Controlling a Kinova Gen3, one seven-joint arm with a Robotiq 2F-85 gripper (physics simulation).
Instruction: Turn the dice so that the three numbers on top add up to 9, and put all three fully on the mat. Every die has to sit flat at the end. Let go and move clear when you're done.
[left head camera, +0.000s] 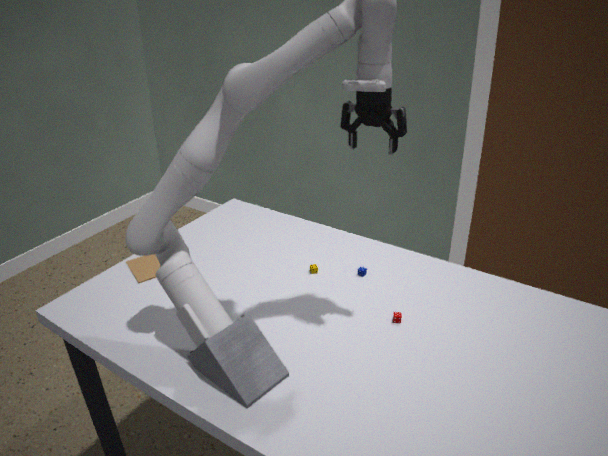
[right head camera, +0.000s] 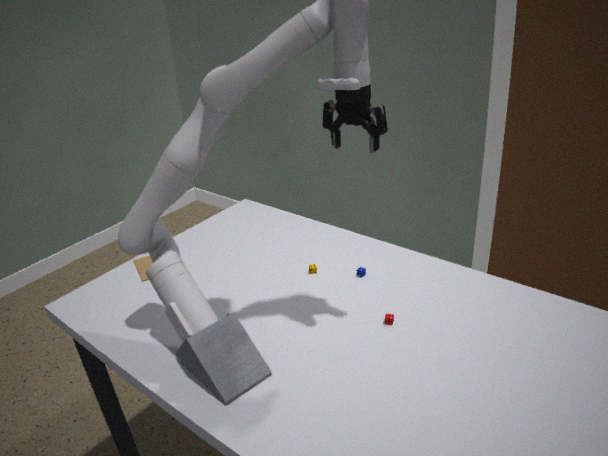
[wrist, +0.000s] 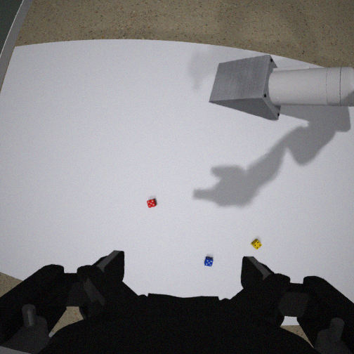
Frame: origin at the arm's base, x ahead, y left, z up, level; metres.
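Seen in the pictures: gripper, fingertip midpoint: (left head camera: 372, 150) (right head camera: 355, 149); arm's base, link origin: (left head camera: 217, 334) (right head camera: 203, 332).
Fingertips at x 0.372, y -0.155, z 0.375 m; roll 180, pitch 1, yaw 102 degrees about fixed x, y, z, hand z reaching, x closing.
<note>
Pixels of each thing's middle, then the offset from my fingertips to it. Level surfaces: height alone.
- red die, body centre: (right head camera: 389, 319) (left head camera: 397, 317) 0.013 m ahead, 0.094 m right, 0.435 m down
- blue die, body centre: (right head camera: 361, 272) (left head camera: 362, 271) 0.133 m ahead, 0.101 m left, 0.435 m down
- yellow die, body centre: (right head camera: 312, 269) (left head camera: 313, 268) 0.053 m ahead, 0.220 m left, 0.435 m down
- tan mat, body centre: (left head camera: 153, 265) (right head camera: 159, 264) 0.240 m back, 0.625 m left, 0.443 m down
- table, surface height: 0.445 m down
A red die (left head camera: 397, 317) (right head camera: 389, 319) (wrist: 151, 203) lies on the white table, nearest the head cameras. A blue die (left head camera: 362, 271) (right head camera: 361, 272) (wrist: 208, 261) lies farther back. A yellow die (left head camera: 313, 269) (right head camera: 312, 269) (wrist: 256, 244) lies to its left in the head views. All three are off the mat and apart; their top numbers are too small to read surely. The tan mat (left head camera: 142, 268) (right head camera: 142, 268) lies at the table's far left, partly hidden behind the arm. My gripper (left head camera: 372, 149) (right head camera: 355, 148) (wrist: 182, 267) is open and empty, pointing down high above the table.
The grey wedge-shaped arm base (left head camera: 247, 362) (right head camera: 229, 360) (wrist: 240, 80) stands on the table (left head camera: 450, 380) (right head camera: 440, 390) (wrist: 90, 125), between the mat and the red die. The arm's shadow falls on the table near the dice. A wall stands behind the table's back edge.
</note>
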